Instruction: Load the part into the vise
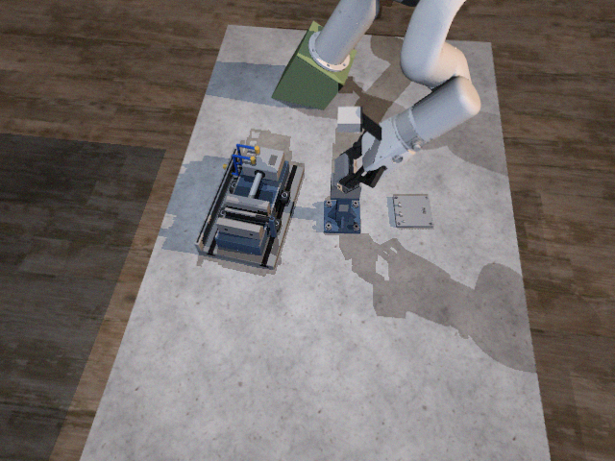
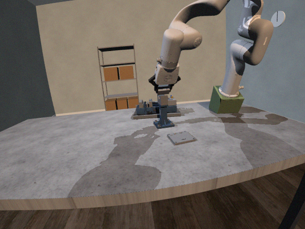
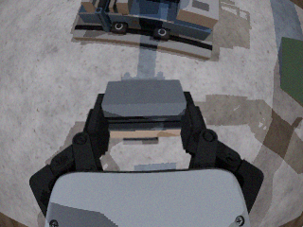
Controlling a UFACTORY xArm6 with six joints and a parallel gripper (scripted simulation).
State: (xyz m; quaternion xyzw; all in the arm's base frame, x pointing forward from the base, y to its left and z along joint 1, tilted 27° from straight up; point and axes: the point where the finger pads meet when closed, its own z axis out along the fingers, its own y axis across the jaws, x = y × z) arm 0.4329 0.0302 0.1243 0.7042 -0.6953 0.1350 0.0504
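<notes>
Now: hand right at the part. The rest, counted from my hand: air cylinder rod 220 mm to the right, 120 mm below, 10 mm behind; air cylinder 210 mm to the right, 120 mm below, 90 mm behind; blue vise body 220 mm to the right, 150 mm below, 10 mm ahead.
</notes>
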